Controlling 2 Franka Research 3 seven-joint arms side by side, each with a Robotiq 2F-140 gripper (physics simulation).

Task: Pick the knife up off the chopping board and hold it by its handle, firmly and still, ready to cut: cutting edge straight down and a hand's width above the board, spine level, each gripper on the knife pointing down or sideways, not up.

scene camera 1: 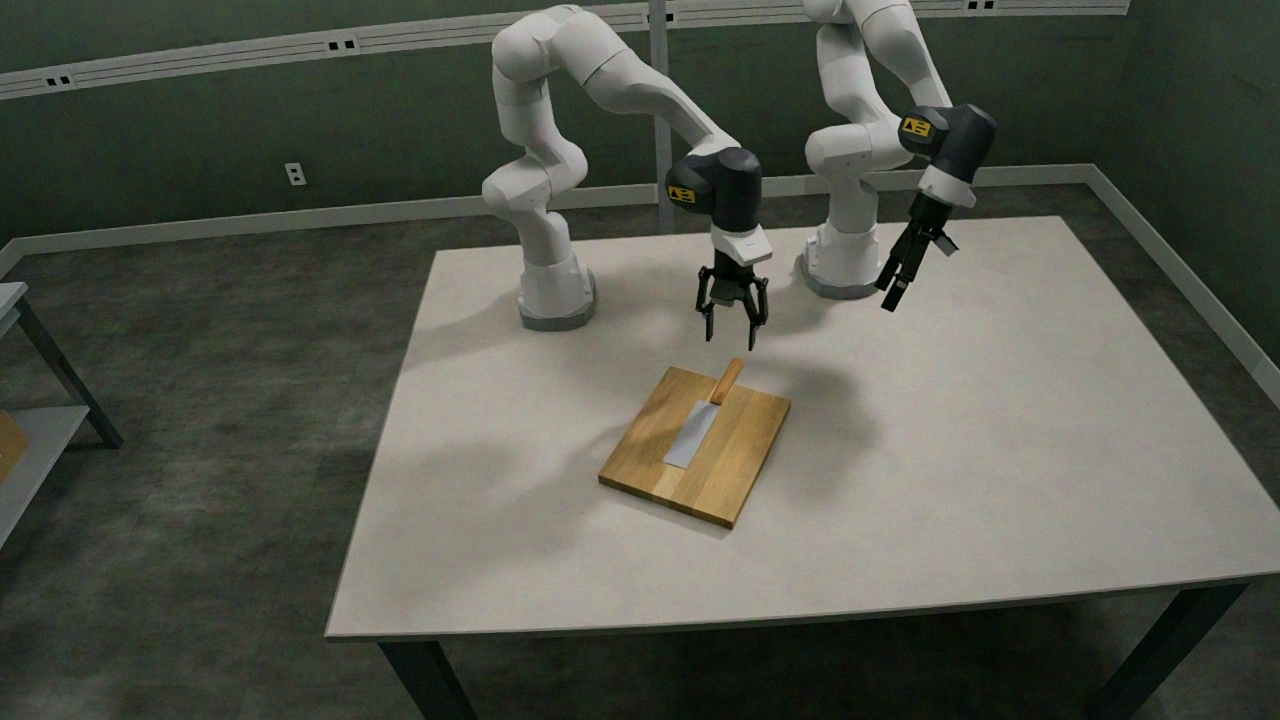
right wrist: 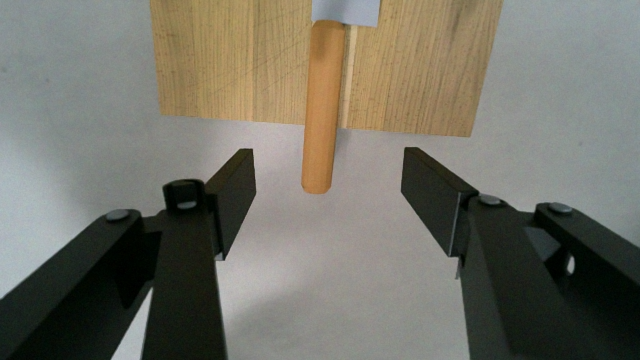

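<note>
The knife (scene camera 1: pixel 691 435) (right wrist: pixel 322 105) lies flat on the wooden chopping board (scene camera 1: pixel 750 438) (right wrist: pixel 425 75). Its wide grey blade points toward the front of the table, and its round wooden handle points back, the handle's end sticking out past the board's back edge. My right gripper (scene camera 1: pixel 730 343) (right wrist: pixel 328 170) is open and empty, pointing down above the handle's end; in the right wrist view the handle's end shows between its spread fingers, below them. My left gripper (scene camera 1: pixel 887 293) is open and empty, seen from the side, tilted downward in the air, back and right of the board.
The board lies near the middle of the large pale table (scene camera 1: pixel 1011 429). Both arm bases stand along the table's back part, behind the board. A grey shelf unit (scene camera 1: pixel 62 371) stands on the floor at the far left, apart from the table.
</note>
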